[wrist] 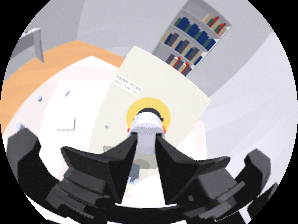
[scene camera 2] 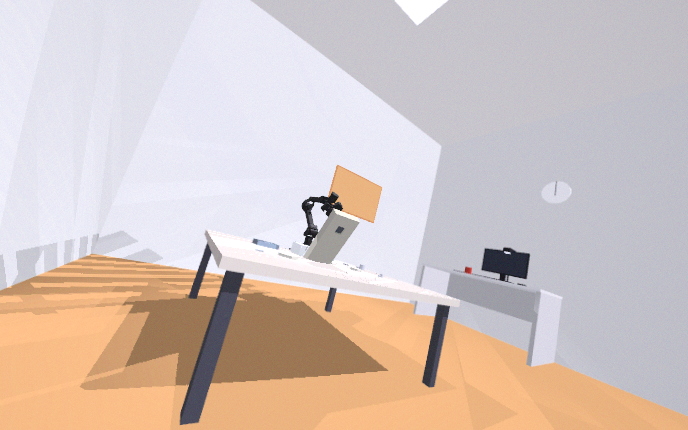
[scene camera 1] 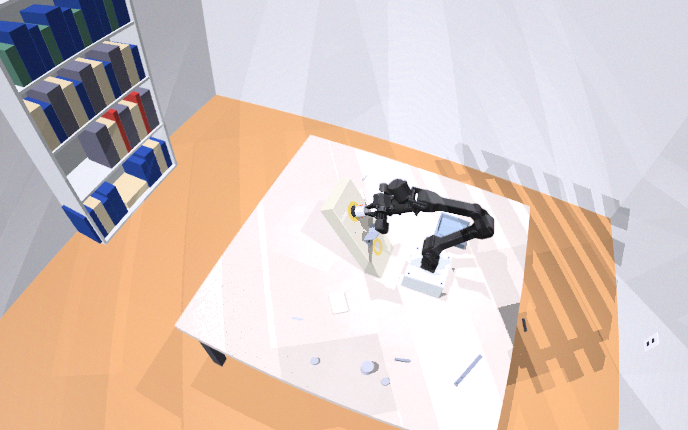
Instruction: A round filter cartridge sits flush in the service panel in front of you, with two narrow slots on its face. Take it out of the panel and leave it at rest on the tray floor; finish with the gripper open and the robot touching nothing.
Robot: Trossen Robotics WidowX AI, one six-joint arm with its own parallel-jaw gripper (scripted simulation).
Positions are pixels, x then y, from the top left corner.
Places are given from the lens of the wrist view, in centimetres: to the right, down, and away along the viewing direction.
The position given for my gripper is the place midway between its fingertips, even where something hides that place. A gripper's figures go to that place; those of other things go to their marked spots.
my gripper (wrist: 146, 137): 0, 3, 10
round filter cartridge (wrist: 147, 125): 0, 1, 9
service panel (wrist: 144, 83): -1, -5, 13
The marked spots on the service panel and the round filter cartridge are 7 cm apart.
